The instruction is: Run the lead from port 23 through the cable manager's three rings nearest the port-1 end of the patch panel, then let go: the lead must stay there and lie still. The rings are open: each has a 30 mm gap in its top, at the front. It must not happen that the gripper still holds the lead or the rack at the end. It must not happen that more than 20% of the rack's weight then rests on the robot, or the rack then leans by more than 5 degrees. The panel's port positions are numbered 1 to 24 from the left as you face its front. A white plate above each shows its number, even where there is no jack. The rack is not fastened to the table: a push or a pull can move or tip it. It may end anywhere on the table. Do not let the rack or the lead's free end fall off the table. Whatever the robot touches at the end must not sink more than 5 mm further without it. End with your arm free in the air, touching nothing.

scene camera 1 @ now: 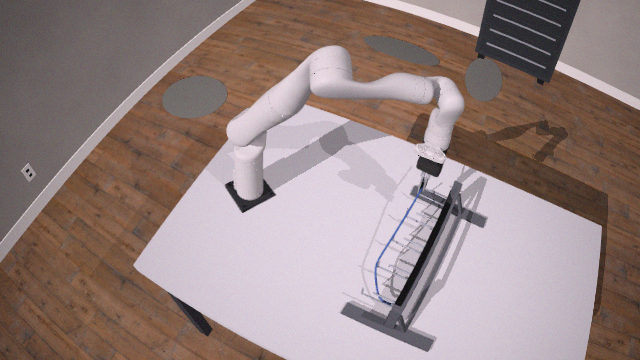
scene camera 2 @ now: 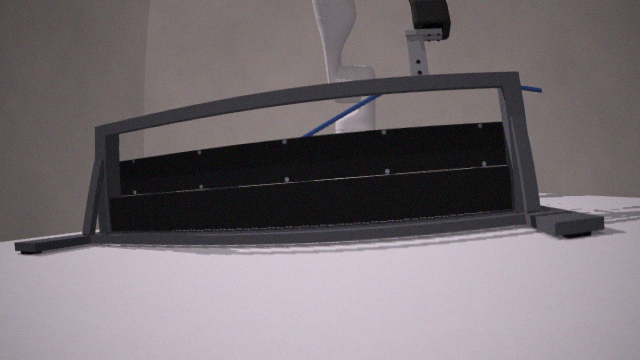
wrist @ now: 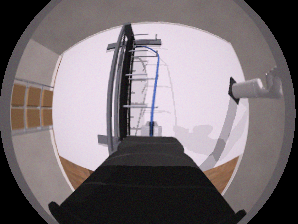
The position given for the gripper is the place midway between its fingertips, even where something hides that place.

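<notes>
Rack [scene camera 2: 386, 152], also in the wrist view [wrist: 126, 78]. Gripper [scene camera 2: 420, 81], visible in the wrist view [wrist: 151, 126] too.
</notes>
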